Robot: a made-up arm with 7 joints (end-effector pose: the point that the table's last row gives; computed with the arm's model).
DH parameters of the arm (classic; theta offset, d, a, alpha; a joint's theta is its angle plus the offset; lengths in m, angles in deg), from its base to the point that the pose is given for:
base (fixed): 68.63 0 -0.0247 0
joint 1: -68.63 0.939 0.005 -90
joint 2: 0 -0.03 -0.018 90
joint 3: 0 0.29 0.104 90
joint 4: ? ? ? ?
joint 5: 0 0.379 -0.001 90
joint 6: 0 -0.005 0.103 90
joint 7: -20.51 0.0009 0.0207 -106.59
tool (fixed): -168.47 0.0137 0 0
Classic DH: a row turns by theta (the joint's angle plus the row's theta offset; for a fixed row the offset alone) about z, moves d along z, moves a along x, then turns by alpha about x.
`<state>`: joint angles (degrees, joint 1 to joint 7).
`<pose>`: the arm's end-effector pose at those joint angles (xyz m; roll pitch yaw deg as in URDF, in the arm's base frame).
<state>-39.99 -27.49 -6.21 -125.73 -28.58 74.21 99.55</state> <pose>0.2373 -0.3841 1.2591 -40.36 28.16 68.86</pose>
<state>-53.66 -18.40 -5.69 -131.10 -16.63 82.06 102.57</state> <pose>0.1815 -0.4594 1.1515 -38.60 16.66 53.45</pose>
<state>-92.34 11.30 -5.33 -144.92 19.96 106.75 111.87</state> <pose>-0.1297 -0.4637 0.8346 -23.61 -1.32 -16.16</pose>
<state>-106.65 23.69 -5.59 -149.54 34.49 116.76 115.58</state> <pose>-0.2272 -0.3545 0.7350 -16.36 5.52 -47.75</pose>
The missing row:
joint 4: 0 0.004 -0.105 -90
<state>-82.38 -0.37 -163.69 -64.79 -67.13 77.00 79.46</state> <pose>-0.2125 0.4482 1.5346 -36.00 70.68 -117.71</pose>
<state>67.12 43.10 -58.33 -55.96 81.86 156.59 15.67</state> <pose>0.5765 0.2658 1.3361 -161.15 52.25 123.49</pose>
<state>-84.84 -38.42 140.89 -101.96 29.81 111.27 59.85</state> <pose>0.3219 0.5636 0.9056 -62.14 -3.40 -172.72</pose>
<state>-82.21 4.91 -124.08 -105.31 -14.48 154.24 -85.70</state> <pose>-0.5640 0.1599 1.3298 -32.46 -24.63 89.91</pose>
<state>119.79 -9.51 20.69 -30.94 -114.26 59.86 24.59</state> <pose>-0.0596 0.0576 1.7430 -2.26 71.12 -87.17</pose>
